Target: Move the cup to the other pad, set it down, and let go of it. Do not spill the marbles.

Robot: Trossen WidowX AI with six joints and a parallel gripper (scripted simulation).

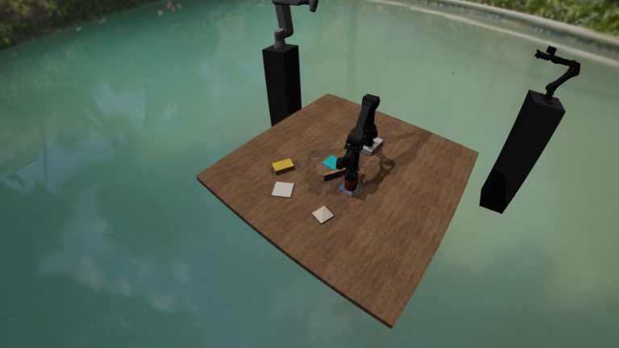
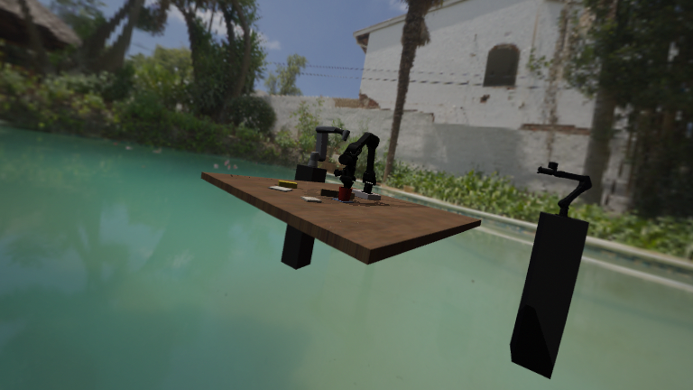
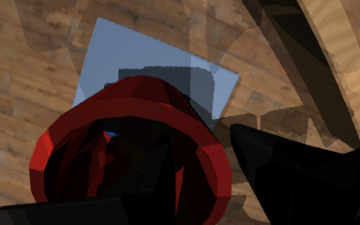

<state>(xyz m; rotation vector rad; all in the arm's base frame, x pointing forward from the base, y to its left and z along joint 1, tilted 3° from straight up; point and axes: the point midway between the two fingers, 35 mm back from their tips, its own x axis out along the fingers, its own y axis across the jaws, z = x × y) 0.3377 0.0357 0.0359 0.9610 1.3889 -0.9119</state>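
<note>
Right now my gripper tip is 20 mm short of the green marble, 10 mm to the right of it and 20 mm above it. The rest, counted from my gripper tip: light blue pad 30 mm ahead, 10 mm to the left, 50 mm below; wooden bar 40 mm behind, 80 mm to the right, 30 mm below; red cup 30 mm ahead, 10 mm to the left.
</note>
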